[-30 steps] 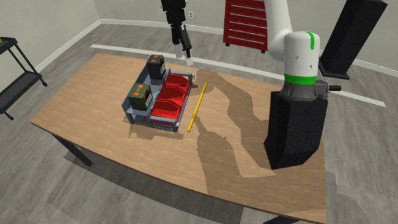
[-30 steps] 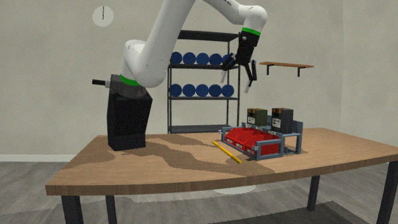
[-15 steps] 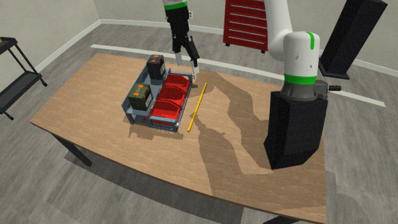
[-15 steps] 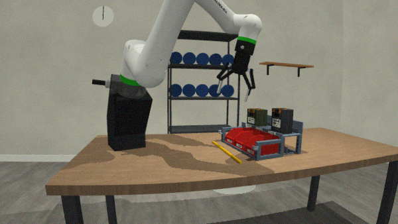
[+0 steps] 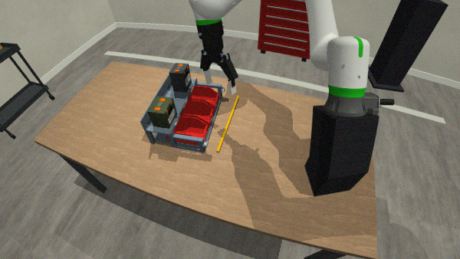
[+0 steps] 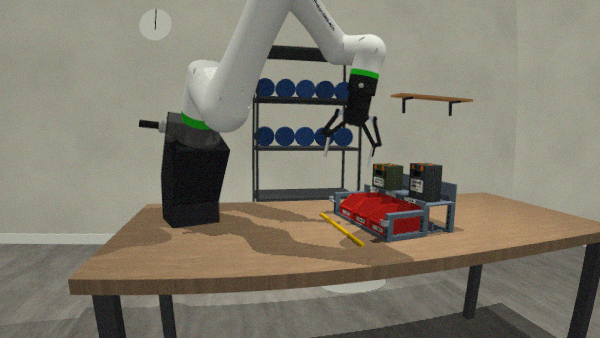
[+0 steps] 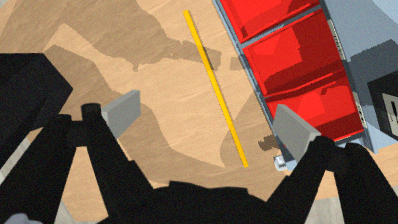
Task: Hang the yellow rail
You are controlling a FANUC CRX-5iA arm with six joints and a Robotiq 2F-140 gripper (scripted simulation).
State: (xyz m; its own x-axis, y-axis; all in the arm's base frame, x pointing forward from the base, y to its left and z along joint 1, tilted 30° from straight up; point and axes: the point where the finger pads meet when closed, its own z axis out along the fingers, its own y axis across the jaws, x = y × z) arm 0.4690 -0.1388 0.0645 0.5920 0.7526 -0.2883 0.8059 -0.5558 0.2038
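Now: the yellow rail 30 mm behind my hand, 10 mm to the right of it and 230 mm below it.
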